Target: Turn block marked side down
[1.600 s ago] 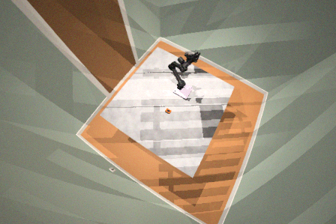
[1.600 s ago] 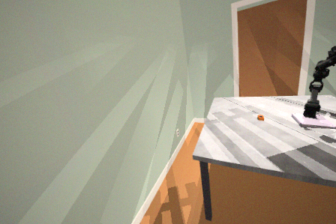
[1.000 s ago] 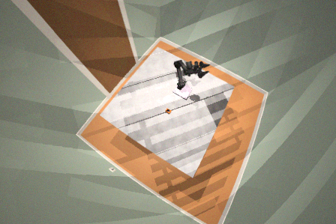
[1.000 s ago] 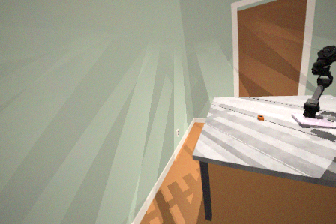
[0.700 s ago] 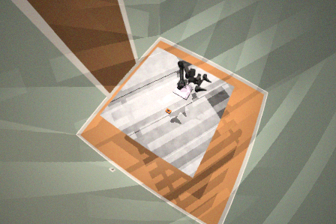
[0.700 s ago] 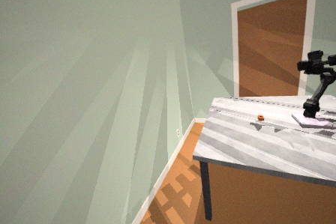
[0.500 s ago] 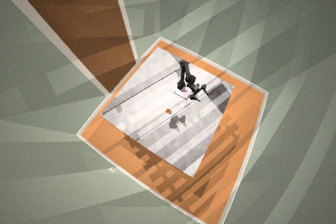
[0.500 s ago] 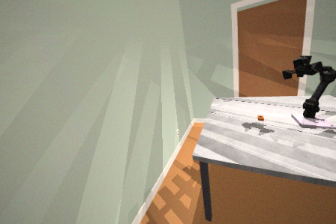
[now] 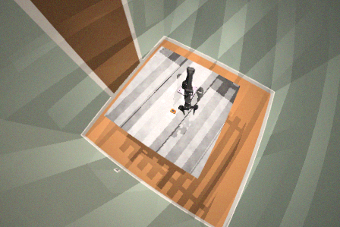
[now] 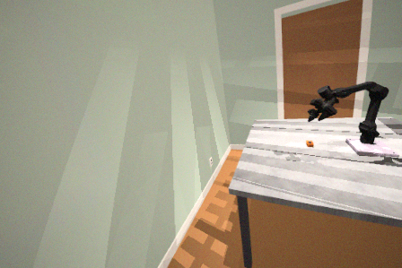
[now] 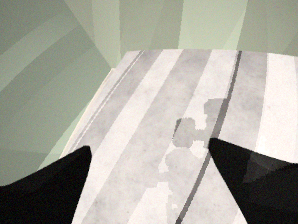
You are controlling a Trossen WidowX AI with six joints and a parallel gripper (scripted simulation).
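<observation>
My gripper tip is 190 mm to the left of the orange block and 250 mm above it.
</observation>
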